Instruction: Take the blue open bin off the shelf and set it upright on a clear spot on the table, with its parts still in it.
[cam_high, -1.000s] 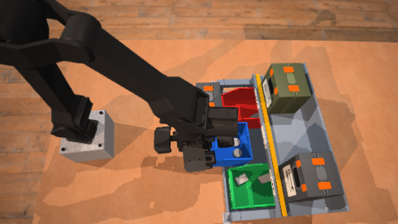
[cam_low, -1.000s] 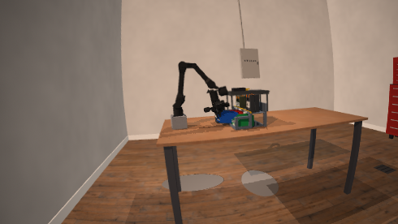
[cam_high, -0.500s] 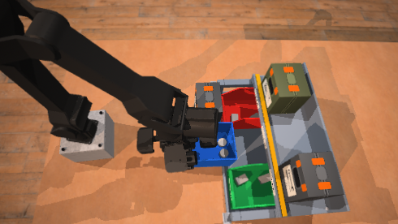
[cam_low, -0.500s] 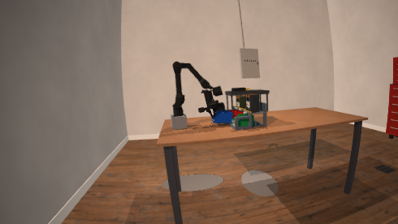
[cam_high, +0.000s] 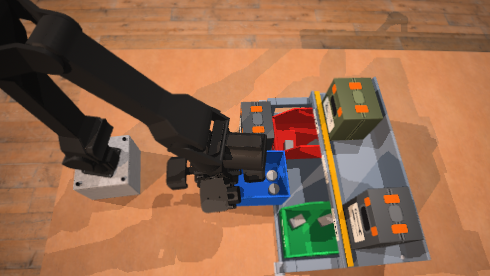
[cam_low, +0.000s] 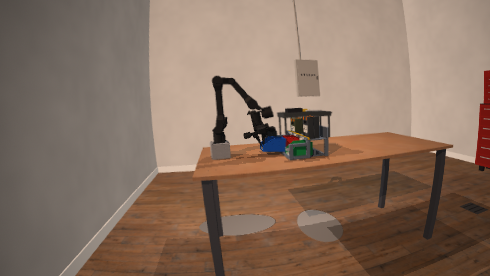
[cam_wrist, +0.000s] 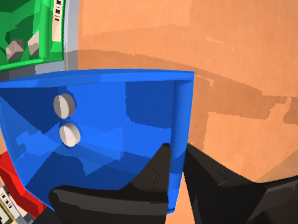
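Right now the blue open bin is 7 cm ahead of my hand, 2 cm below it and 1 cm to the left of it. From my hand the other things lie so: red bin: 17 cm ahead, 15 cm to the left, 4 cm below; green bin: 21 cm ahead, 7 cm to the right, 4 cm below; yellow rail: 22 cm ahead, 4 cm to the left, 2 cm above.
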